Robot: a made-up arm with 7 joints.
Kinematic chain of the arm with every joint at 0, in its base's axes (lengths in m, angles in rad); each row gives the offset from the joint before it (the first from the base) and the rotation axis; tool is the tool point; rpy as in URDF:
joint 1: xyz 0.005 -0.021 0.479 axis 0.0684 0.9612 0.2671
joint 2: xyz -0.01 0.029 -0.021 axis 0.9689 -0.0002 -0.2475
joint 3: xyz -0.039 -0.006 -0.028 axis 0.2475 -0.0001 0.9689
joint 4: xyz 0.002 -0.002 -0.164 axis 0.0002 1 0
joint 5: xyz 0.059 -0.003 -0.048 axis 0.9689 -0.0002 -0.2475
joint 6: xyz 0.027 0.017 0.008 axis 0.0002 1 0
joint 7: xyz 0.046 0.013 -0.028 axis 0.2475 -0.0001 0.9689
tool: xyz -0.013 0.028 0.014 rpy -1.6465 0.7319 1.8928
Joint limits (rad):
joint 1: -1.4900..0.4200
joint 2: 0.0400..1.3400
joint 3: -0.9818..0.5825
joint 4: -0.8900..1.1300
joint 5: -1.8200..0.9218
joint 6: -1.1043..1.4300
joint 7: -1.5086..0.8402
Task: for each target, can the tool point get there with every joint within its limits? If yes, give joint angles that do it. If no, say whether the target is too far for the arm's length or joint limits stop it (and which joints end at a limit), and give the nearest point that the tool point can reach.
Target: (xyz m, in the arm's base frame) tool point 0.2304 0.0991 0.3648
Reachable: yes | joints -0.8816 1.1741 -0.8469 0.2438 0.6533 -0.7506 0.0584
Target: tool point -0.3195 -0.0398 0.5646
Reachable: no: joint limits stop it (at a limit: joint 1, joint 3, joint 4, joint 5, joint 6, joint 7) | nearest point -0.0979 -0.0084 0.3866 | short by 0.286 m
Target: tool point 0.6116 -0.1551 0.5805
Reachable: no: too far | nearest point 0.3856 -0.0817 0.4835 | short by 0.257 m
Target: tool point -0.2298 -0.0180 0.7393
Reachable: no: joint limits stop it (at a limit: joint 1, joint 2, joint 3, joint 4, joint 7) | nearest point -0.0020 0.1065 0.6081 | short by 0.291 m
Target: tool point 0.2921 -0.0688 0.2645
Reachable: yes | joints -0.9875 0.2816 -0.7863 0.1177 -0.6954 0.9727 -0.9412
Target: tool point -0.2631 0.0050 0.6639
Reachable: no: joint limits stop it (at a limit: joint 1, joint 2, joint 3, joint 4, joint 7) | nearest point -0.0089 0.1053 0.5905 | short by 0.283 m
